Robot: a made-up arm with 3 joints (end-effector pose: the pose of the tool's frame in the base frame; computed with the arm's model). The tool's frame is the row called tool.
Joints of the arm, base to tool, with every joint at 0 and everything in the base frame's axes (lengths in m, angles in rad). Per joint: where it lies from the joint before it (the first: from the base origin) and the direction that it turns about. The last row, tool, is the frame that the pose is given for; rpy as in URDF.
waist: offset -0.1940 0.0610 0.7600 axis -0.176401 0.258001 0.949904
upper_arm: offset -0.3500 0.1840 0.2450 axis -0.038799 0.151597 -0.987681
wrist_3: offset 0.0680 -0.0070 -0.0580 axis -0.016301 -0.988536 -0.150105
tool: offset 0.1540 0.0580 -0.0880 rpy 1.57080 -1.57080 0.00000
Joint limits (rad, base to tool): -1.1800..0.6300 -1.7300..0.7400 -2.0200..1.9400
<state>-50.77 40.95 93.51</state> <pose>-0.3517 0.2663 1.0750 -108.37 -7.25 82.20</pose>
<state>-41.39 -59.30 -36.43</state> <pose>-0.2209 0.5288 0.8299 78.96 -74.65 34.50</pose>
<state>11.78 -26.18 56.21</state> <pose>-0.3897 0.3448 1.0419 -93.58 -34.09 -148.49</pose>
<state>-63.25 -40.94 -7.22</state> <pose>-0.0221 0.4243 0.9370 -112.63 -72.19 -176.53</pose>
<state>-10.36 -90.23 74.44</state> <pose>-0.5192 0.4800 1.1051 -88.45 -2.36 -108.83</pose>
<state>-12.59 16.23 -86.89</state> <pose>-0.4956 0.3788 0.7899 101.35 -4.45 -20.98</pose>
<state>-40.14 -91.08 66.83</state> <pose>-0.3232 0.5817 1.1039 -83.50 -1.39 -136.88</pose>
